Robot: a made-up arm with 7 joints.
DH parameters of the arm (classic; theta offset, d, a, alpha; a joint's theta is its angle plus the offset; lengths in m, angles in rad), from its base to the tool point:
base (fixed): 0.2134 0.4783 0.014 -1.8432
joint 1: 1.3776 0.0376 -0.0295 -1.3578
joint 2: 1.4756 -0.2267 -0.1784 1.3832
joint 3: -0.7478 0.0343 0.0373 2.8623
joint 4: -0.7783 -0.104 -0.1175 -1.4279
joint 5: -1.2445 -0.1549 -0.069 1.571
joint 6: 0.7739 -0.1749 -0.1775 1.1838
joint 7: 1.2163 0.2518 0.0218 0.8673
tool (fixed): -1.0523 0.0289 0 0
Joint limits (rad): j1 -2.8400..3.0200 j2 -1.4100..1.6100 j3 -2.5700..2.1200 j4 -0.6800..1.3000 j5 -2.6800..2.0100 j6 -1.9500..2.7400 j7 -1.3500..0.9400
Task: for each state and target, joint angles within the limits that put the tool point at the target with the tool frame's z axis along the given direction. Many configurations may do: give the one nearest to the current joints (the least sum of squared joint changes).
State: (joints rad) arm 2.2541 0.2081 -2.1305 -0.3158 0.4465 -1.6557 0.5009
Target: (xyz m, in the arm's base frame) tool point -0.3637 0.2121 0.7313 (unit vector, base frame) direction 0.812 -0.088 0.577
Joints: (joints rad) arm 2.3973 0.2350 -1.7794 -0.6598 0.5112 -1.8051 0.6894
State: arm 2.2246 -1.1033 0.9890 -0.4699 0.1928 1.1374 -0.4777
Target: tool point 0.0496 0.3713 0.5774 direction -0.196 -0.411 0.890
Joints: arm 1.4750 -0.5935 0.3909 0.0787 0.5440 0.2671 -1.3185
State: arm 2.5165 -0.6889 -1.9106 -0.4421 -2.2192 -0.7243 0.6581
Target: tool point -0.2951 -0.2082 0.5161 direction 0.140 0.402 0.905
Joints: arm 2.9092 -0.6010 -2.0088 -0.3739 -2.0812 -0.7458 0.5737
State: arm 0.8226 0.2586 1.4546 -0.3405 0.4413 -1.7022 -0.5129
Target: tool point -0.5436 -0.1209 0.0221 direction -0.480 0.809 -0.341
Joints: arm 1.6229 0.6307 1.3492 -0.2473 0.4748 -1.2275 -0.1562
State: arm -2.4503 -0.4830 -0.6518 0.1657 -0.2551 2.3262 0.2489
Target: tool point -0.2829 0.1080 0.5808 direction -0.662 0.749 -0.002
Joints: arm -2.2966 -0.4811 -0.3896 0.1148 0.4468 2.0617 0.4321
